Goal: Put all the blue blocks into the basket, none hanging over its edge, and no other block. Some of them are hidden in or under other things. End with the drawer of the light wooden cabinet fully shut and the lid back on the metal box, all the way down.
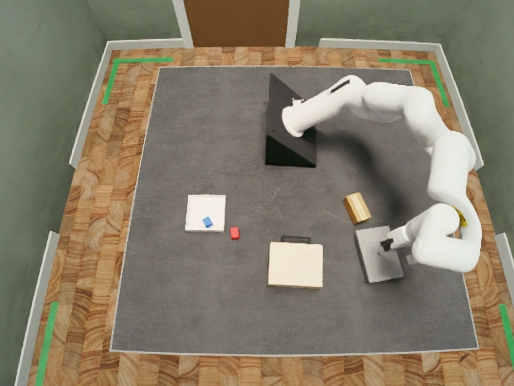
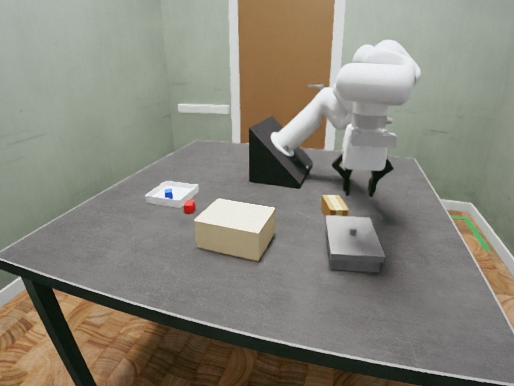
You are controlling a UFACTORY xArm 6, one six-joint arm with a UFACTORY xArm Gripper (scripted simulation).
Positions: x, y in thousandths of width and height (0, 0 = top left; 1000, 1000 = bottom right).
In view: a light wooden cabinet (image 2: 468, 595), a white basket (image 1: 388, 535) and a flat lid (image 2: 703, 633).
The light wooden cabinet also shows in image 1 (image 1: 565, 688). The white basket shows as well in image 2 (image 2: 355, 499). The flat lid is seen too in image 1 (image 1: 738, 688).
